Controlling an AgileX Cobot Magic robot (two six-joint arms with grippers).
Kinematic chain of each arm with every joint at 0, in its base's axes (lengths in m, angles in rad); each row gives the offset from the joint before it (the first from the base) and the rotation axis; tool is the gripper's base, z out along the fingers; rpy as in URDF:
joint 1: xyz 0 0 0.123 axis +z
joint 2: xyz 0 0 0 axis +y
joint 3: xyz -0.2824 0 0.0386 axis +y
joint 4: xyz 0.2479 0 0.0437 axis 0.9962 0 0.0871
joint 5: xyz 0 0 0 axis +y
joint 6: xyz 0.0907 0 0.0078 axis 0.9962 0 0.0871
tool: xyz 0 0 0 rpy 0 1.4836 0
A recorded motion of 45 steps. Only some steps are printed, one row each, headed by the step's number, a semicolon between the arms.
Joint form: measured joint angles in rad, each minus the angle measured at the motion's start. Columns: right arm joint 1, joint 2, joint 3, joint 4, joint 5, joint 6; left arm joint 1, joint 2, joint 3, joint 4, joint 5, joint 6.
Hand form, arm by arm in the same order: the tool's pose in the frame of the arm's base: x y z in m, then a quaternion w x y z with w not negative. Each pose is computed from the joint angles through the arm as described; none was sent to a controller.
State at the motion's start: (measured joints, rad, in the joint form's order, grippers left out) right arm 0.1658 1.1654 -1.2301 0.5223 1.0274 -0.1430; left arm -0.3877 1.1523 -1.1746 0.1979 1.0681 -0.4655
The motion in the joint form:
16: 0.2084 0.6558 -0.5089 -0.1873 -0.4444 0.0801; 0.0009 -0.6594 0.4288 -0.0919 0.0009 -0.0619
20: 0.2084 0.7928 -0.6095 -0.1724 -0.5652 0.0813; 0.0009 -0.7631 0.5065 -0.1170 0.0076 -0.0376
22: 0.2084 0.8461 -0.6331 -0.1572 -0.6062 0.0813; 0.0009 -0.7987 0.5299 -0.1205 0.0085 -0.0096
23: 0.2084 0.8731 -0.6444 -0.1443 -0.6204 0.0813; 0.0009 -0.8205 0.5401 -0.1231 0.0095 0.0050
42: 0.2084 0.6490 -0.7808 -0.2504 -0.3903 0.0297; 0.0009 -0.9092 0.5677 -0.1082 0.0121 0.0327
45: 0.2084 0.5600 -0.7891 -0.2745 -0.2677 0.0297; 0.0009 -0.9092 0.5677 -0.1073 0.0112 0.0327
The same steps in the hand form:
16: 0.3981 0.1741 0.3632 0.44113 -0.11118 0.86343 0.21801; 0.0645 -0.0172 0.3347 0.38946 -0.05975 0.90947 -0.13271
20: 0.4360 0.1862 0.3432 0.47614 -0.09108 0.84564 0.22336; 0.0474 -0.0123 0.3170 0.39383 -0.05017 0.90659 -0.14309
22: 0.4491 0.1907 0.3287 0.47974 -0.08106 0.84374 0.22670; 0.0421 -0.0104 0.3116 0.39975 -0.03773 0.90488 -0.14129
23: 0.4551 0.1931 0.3204 0.47795 -0.07515 0.84439 0.23006; 0.0387 -0.0093 0.3094 0.40464 -0.03136 0.90292 -0.14151
42: 0.3902 0.1689 0.4493 0.54500 -0.15417 0.79924 0.20104; 0.0256 -0.0027 0.3041 0.43348 -0.01959 0.89010 -0.13943
45: 0.3574 0.1569 0.4777 0.53663 -0.17260 0.80331 0.19217; 0.0257 -0.0026 0.3042 0.43402 -0.01955 0.88987 -0.13917

